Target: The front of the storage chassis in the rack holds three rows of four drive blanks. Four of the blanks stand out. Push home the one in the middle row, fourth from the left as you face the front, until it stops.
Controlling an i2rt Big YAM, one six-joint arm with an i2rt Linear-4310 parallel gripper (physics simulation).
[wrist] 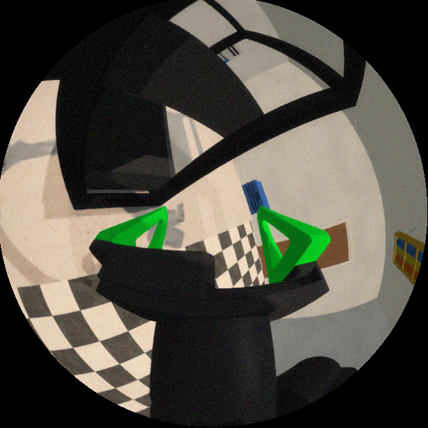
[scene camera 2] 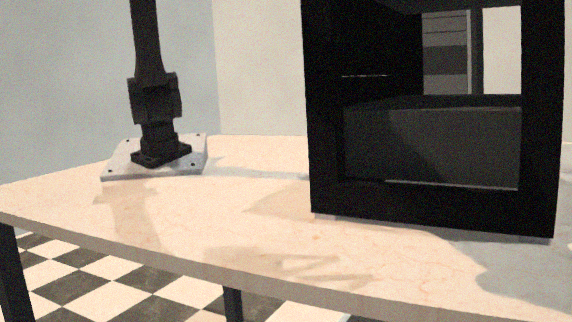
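Seen in the pictures: arm's base, link origin: (scene camera 2: 161,156).
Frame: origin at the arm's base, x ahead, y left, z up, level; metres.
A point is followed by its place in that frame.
Note:
The black rack (scene camera 2: 542,125) {x 0.757, y -0.071, z 0.095 m} (wrist: 300,109) stands on the table, at the right in the scene view and across the upper left in the wrist view. A dark grey box side (scene camera 2: 440,145) {x 0.641, y -0.050, z 0.065 m} shows in its lower opening. Which part is the storage chassis, I cannot tell; its front and the drive blanks cannot be made out in either view. My gripper (wrist: 212,211) is open and empty, its two green fingers wide apart. In the wrist view the fingers appear below and to the right of the rack's lower corner. The gripper does not show in the scene view.
The arm's base plate (scene camera 2: 117,165) {x -0.043, y -0.091, z -0.008 m} is bolted on the table (scene camera 2: 200,210) {x 0.323, y -0.161, z -0.033 m} left of the rack. A finger-shaped shadow falls near the table's front edge. A blue box (wrist: 256,196), a brown panel (wrist: 336,246) and a yellow-framed unit (wrist: 407,255) are in the background.

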